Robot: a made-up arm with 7 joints.
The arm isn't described. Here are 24 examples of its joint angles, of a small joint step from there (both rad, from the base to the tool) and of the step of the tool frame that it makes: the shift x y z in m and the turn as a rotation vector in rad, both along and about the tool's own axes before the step.
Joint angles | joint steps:
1: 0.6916 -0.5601 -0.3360 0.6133 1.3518 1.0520 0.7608 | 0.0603 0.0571 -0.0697 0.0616 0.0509 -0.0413 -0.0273
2: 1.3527 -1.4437 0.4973 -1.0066 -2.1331 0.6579 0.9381 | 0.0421 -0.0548 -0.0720 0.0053 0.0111 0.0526 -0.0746
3: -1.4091 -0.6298 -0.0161 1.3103 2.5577 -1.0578 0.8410 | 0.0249 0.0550 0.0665 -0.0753 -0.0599 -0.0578 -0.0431
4: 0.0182 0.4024 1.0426 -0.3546 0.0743 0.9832 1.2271 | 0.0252 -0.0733 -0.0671 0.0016 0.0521 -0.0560 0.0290
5: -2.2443 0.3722 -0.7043 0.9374 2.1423 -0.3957 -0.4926 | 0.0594 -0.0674 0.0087 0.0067 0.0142 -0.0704 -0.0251
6: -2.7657 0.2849 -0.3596 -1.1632 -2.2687 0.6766 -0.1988 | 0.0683 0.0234 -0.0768 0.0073 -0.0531 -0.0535 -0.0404
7: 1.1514 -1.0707 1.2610 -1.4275 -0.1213 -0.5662 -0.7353 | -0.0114 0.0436 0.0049 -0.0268 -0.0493 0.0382 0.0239
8: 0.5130 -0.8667 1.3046 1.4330 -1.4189 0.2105 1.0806 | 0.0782 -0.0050 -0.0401 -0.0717 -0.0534 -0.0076 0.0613
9: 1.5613 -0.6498 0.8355 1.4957 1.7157 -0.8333 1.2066 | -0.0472 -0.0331 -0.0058 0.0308 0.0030 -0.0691 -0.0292
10: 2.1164 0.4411 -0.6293 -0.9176 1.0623 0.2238 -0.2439 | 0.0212 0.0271 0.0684 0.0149 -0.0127 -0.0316 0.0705
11: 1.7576 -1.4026 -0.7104 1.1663 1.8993 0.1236 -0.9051 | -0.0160 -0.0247 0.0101 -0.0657 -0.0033 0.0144 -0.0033
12: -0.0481 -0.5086 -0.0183 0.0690 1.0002 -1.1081 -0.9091 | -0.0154 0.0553 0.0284 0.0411 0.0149 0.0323 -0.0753
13: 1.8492 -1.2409 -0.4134 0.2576 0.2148 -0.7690 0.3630 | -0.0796 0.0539 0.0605 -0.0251 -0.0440 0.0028 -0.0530
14: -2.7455 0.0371 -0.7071 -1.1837 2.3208 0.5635 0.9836 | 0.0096 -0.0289 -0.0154 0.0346 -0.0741 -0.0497 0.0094
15: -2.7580 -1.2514 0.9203 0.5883 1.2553 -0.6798 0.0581 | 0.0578 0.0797 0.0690 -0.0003 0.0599 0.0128 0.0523
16: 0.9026 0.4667 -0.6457 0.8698 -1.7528 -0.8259 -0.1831 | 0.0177 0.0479 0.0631 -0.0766 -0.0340 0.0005 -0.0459
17: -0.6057 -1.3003 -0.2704 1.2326 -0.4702 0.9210 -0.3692 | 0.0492 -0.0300 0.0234 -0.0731 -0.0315 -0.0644 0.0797
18: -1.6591 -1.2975 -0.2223 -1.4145 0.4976 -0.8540 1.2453 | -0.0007 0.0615 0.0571 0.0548 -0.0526 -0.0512 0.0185
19: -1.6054 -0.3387 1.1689 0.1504 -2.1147 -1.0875 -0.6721 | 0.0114 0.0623 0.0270 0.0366 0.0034 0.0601 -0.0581
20: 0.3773 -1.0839 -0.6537 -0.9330 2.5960 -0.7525 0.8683 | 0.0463 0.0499 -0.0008 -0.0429 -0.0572 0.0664 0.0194
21: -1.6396 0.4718 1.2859 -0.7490 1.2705 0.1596 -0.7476 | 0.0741 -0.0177 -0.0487 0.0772 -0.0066 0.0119 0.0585
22: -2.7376 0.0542 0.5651 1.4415 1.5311 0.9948 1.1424 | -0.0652 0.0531 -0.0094 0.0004 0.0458 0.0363 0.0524
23: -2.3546 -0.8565 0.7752 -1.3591 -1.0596 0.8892 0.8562 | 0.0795 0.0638 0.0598 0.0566 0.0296 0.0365 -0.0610
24: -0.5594 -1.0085 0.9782 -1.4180 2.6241 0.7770 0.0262 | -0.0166 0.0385 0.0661 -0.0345 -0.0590 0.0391 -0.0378
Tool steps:
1: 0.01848 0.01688 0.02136 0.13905 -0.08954 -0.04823
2: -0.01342 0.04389 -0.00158 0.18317 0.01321 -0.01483
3: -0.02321 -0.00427 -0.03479 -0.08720 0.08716 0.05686
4: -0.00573 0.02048 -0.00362 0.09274 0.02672 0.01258
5: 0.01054 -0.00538 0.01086 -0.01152 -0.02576 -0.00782
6: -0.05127 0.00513 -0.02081 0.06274 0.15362 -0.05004
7: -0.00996 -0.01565 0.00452 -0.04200 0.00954 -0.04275
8: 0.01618 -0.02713 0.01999 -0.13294 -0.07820 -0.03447
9: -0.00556 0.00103 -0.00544 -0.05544 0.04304 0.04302
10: -0.02838 -0.04660 -0.01250 -0.07758 0.07154 -0.15403
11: -0.01300 -0.00445 -0.01082 0.01556 0.02416 -0.03156
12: 0.02216 0.01429 0.02053 0.02222 -0.08206 0.07724
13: -0.01931 -0.03890 -0.00455 -0.02418 0.03596 -0.13897
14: 0.00641 -0.01620 0.00372 -0.09024 -0.00566 0.00942
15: 0.03423 -0.00344 0.02803 -0.01589 -0.12945 -0.01730
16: -0.00576 0.01313 -0.01312 0.13731 -0.02893 -0.06716
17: -0.01943 -0.02525 -0.01367 -0.06838 0.09840 -0.02564
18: -0.02733 -0.01152 -0.03238 -0.10708 0.16577 0.02429
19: -0.01539 -0.00284 -0.00840 -0.02637 0.04936 0.04867
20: -0.01494 -0.01817 -0.03513 -0.07527 0.04854 -0.02538
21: 0.02895 0.00126 0.02086 -0.04288 -0.10662 0.00378
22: -0.00307 0.01817 0.00447 0.09201 -0.00545 -0.03327
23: -0.01721 0.03671 -0.00996 0.11583 0.11178 0.04614
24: 0.00374 -0.02966 0.01647 -0.07599 -0.03150 -0.01964
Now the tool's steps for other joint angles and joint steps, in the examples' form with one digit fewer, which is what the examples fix.
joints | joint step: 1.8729 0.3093 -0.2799 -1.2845 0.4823 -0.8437 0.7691 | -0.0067 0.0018 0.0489 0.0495 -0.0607 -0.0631 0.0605
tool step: -0.0314 -0.0234 -0.0324 -0.0795 0.1568 -0.0418
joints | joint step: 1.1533 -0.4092 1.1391 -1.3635 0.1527 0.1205 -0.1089 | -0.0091 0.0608 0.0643 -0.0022 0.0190 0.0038 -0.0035
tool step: -0.0124 0.0086 -0.0161 0.0642 0.0606 -0.0330
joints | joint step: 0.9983 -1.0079 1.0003 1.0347 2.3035 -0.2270 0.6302 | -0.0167 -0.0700 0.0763 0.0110 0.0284 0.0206 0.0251
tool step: -0.0095 -0.0092 -0.0134 -0.0551 0.0441 0.0122
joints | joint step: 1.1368 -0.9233 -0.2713 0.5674 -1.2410 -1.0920 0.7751 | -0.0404 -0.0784 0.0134 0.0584 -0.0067 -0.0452 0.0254
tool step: -0.0171 -0.0540 -0.0187 -0.1481 0.0822 -0.0472
